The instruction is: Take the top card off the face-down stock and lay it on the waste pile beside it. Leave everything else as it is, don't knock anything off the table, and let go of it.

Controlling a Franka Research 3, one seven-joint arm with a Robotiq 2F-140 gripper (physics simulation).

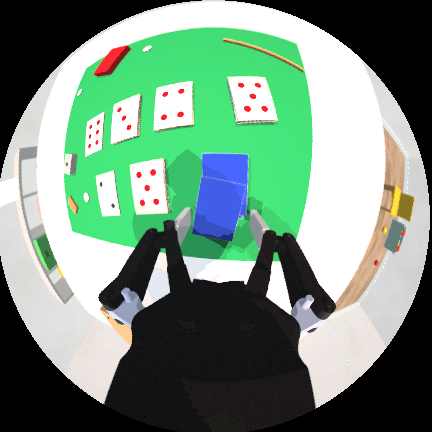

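The face-down stock (225, 165) is blue and lies right of centre on the green mat. Its top card (219, 205) is skewed and shifted towards the gripper, and its near end is in shadow. My gripper (220, 216) is open and empty. Its two pale fingertips stand apart, one on each side of the top card's near part, with gaps between them and the card. Their height above the mat is hard to tell. A face-up pile with five red dots (147, 188) lies left of the stock, beyond the left fingertip; it appears to be the waste pile.
Other face-up cards lie around: two black dots (108, 194), six red (95, 134), three red (126, 119), four red (173, 106), five red (253, 100). A red block (112, 60), a thin stick (265, 52) and a grey block (70, 164) lie on the mat (280, 150).
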